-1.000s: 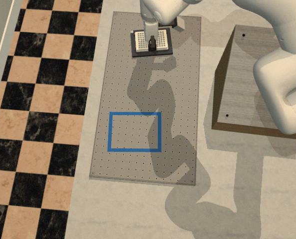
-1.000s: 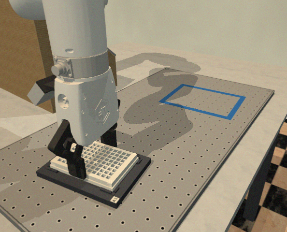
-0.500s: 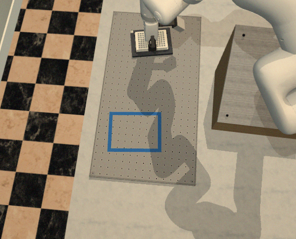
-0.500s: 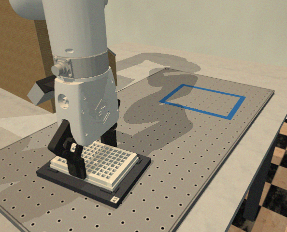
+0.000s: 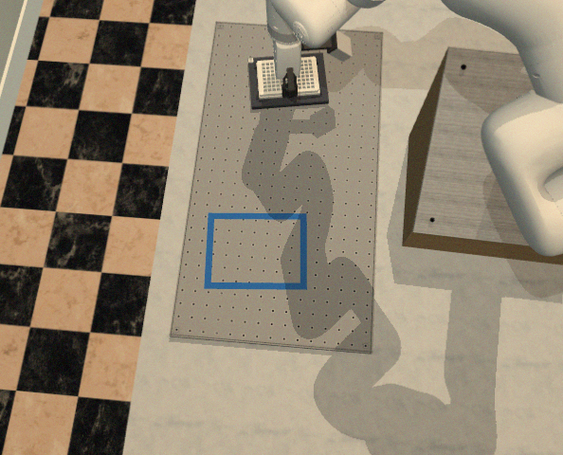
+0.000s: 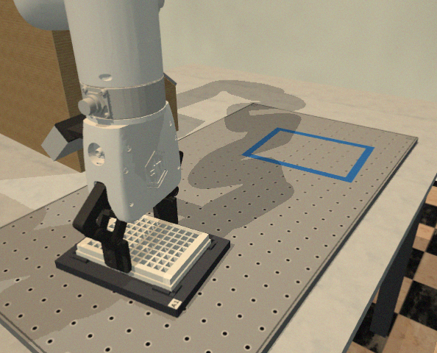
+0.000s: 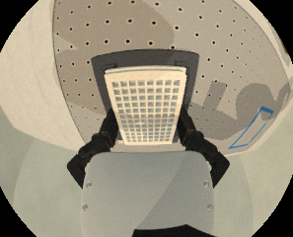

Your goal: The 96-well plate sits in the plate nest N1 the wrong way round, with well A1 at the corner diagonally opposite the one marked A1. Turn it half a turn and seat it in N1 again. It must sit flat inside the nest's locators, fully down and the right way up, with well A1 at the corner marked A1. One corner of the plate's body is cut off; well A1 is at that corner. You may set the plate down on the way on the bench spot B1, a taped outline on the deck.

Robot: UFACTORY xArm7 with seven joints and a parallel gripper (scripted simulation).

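Right now my hand is 2 cm above the dark plate nest N1. Also, from my hand: white 96-well plate: 1 cm below; then A1 label: 8 cm ahead, 5 cm to the right, 2 cm below.
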